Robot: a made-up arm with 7 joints.
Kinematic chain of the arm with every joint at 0, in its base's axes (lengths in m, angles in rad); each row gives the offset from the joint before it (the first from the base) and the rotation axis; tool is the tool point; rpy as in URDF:
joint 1: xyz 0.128 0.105 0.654 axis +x
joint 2: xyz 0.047 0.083 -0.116 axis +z
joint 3: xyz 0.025 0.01 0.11 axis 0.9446 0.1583 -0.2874
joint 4: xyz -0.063 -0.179 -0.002 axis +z
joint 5: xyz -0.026 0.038 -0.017 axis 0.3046 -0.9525 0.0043
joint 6: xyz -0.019 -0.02 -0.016 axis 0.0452 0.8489 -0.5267
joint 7: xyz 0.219 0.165 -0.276 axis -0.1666 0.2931 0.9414
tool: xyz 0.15 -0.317 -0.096 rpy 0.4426 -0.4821 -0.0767
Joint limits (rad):
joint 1: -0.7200..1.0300
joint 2: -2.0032..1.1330
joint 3: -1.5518..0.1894
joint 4: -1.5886..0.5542
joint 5: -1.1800..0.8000
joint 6: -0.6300..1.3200
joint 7: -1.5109..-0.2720
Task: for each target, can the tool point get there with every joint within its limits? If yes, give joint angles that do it. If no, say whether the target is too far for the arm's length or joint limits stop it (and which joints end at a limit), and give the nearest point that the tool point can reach.
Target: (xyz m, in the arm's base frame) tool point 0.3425 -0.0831 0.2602
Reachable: yes | joints 0.5767 0.2160 -0.8745 -0.4432 0.6342 0.9131 -0.8588
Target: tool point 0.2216 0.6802 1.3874
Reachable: no: joint limits stop it (at a limit: joint 2, joint 3, joint 4, joint 6, joint 7) | nearest point 0.1994 0.5663 1.2421 | short by 0.186 m
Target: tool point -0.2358 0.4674 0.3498
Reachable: yes | joints 0.6759 -1.1079 0.0100 0.0752 -0.0872 0.6669 -0.4977
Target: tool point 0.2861 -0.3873 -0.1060
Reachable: no: joint limits stop it (at a limit: joint 3, joint 4, joint 7) | nearest point 0.2555 -0.2372 0.1257 | short by 0.278 m
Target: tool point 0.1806 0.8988 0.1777
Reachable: no: joint limits stop it (at a limit: joint 2, joint 3, joint 6, joint 7) | nearest point 0.1476 0.7414 0.2721 | short by 0.186 m
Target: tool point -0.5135 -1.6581 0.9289
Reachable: no: too far | nearest point -0.0757 -0.5165 0.8034 | short by 1.229 m
